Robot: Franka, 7 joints.
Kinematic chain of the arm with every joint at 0, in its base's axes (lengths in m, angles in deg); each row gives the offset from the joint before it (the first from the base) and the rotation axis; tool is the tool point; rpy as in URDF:
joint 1: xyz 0 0 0.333 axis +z
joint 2: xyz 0 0 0 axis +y
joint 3: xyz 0 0 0.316 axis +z
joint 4: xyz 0.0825 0 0 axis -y
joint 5: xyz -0.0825 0 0.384 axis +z
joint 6: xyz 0 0 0 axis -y
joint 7: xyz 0.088 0 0 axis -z
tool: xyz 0 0 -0.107 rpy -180 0 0
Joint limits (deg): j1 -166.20..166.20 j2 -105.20..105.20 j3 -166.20..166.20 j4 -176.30..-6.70 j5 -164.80..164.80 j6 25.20..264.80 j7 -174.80..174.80
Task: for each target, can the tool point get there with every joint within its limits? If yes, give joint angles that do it. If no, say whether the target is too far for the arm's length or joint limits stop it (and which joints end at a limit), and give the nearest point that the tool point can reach.
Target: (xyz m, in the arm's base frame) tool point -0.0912 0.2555 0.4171
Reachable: yes | joints 109.85 -15.37 27.28 -160.78 100.20 246.70 -109.41
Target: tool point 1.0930 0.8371 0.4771
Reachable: no: too far | nearest point 0.6774 0.5188 0.4223 | short by 0.526 m
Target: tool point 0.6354 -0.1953 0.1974
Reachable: yes | joints 26.03 60.42 -60.27 -91.26 -111.01 181.73 117.56
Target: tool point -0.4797 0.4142 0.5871
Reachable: yes | joints 92.66 68.11 114.63 -83.69 -115.41 50.59 -31.29
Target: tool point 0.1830 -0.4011 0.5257
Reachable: yes | joints -116.56 -9.81 30.97 -131.21 99.03 49.80 104.12
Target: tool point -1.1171 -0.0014 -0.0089
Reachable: no: too far | nearest point -0.8203 -0.0010 0.0819 | short by 0.310 m
